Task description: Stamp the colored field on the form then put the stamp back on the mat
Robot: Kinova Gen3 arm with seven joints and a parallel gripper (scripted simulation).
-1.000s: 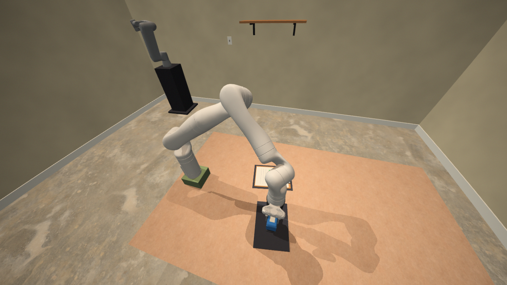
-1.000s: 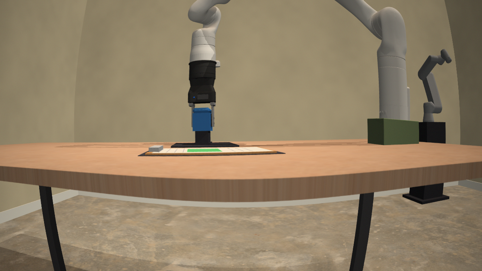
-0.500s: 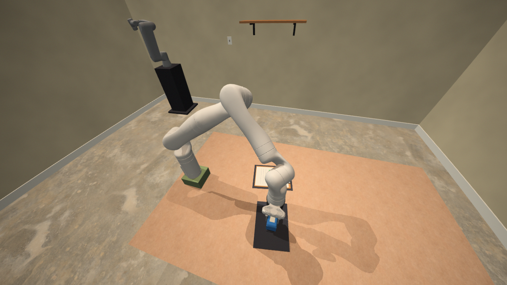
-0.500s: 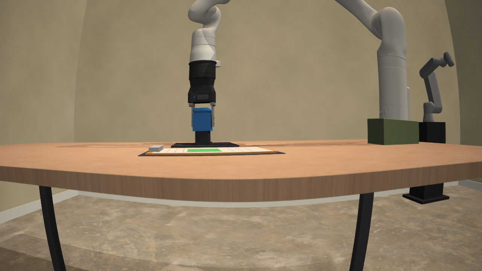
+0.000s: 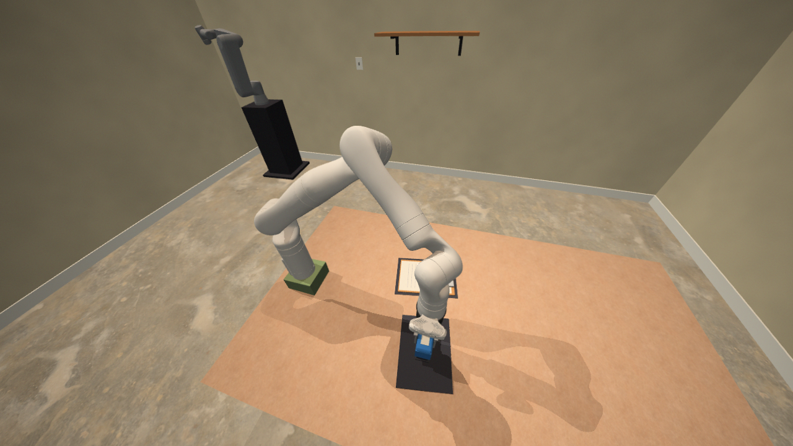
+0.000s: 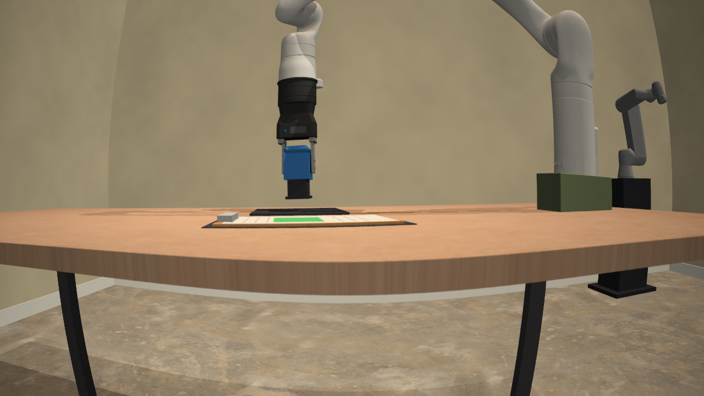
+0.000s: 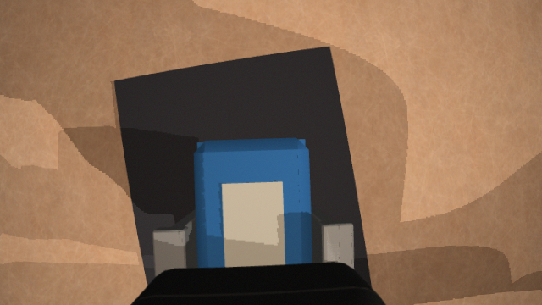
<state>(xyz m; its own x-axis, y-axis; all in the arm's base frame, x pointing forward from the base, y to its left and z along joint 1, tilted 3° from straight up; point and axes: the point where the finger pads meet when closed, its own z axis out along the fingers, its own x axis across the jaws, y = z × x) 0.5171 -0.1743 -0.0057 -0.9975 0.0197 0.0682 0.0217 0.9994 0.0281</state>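
The form is 20 mm behind my hand, 290 mm to the left of it and 90 mm below it. Round my hand: dark mat (90 mm below); blue stamp (20 mm below); black base (50 mm below).
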